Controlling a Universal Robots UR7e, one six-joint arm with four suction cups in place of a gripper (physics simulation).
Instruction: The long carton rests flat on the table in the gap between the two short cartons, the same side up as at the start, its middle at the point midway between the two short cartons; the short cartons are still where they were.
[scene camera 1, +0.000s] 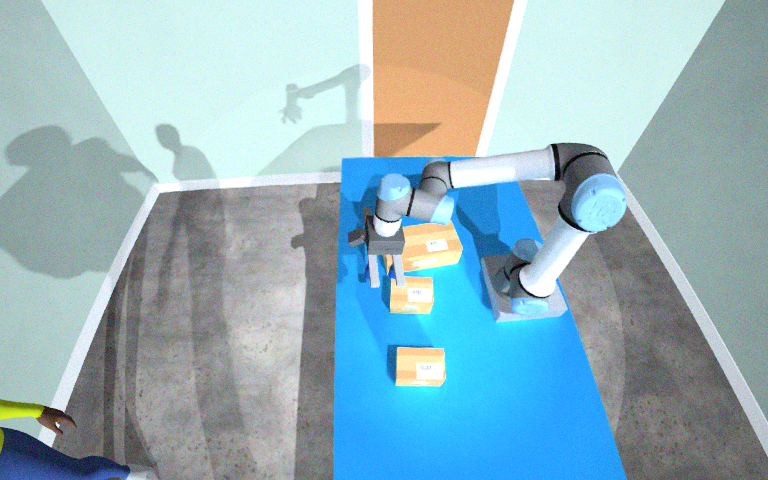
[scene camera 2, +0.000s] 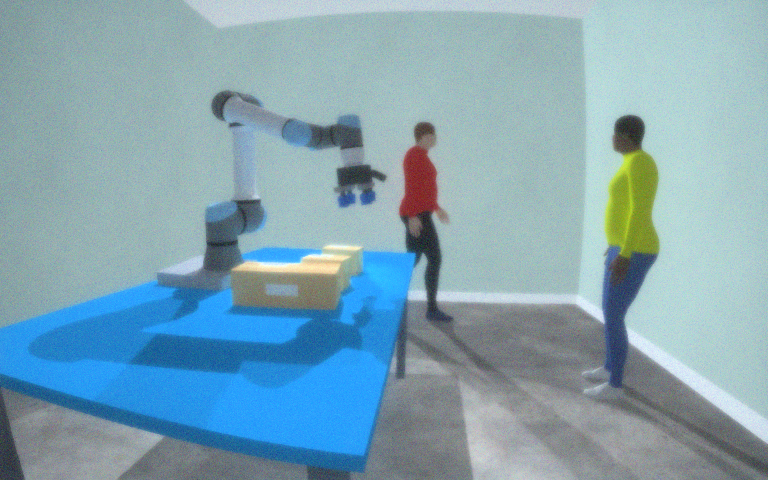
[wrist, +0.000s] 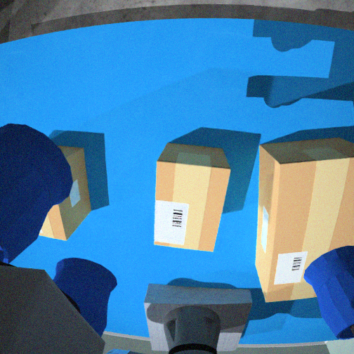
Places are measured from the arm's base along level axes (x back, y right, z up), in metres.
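Where they show: end effector, tool point: (scene camera 1: 380, 255) (scene camera 2: 358, 203); arm's base, origin of the base link: (scene camera 2: 223, 266).
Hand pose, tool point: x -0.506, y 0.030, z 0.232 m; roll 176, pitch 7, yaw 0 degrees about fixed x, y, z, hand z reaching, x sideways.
Observation:
Each offset is from my tool point to the centre of the thing. Level surfaces: height alone.
The long carton @[dx +0.181, dy +0.187, dz -0.234 m] (scene camera 1: 433, 249) (scene camera 2: 286, 285) (wrist: 320, 200) lies flat, label up, near the door end of the table @[dz -0.285 m] (scene camera 1: 481, 418) (scene camera 2: 226, 407), outside the gap between the short cartons. It stands close beside one short carton @[dx +0.111, dy -0.025, dz -0.234 m] (scene camera 1: 411, 295) (wrist: 192, 200), with a narrow space between them. The other short carton @[dx +0.100, dy -0.290, dz -0.234 m] (scene camera 1: 420, 366) (scene camera 2: 342, 247) (wrist: 77, 170) stands apart, beyond a wider gap of bare table. In the wrist view a blue cup partly hides it. My gripper (scene camera 1: 380, 272) (scene camera 2: 356, 198) hangs high above the table near the long carton's outer end. It is open and carries no carton.
The arm's base plate (scene camera 1: 532, 314) (scene camera 2: 184, 276) (wrist: 197, 295) stands on the table beside the cartons. A person in red (scene camera 2: 420, 181) and a person in yellow (scene camera 2: 631, 198) stand on the floor off the table's long edge.

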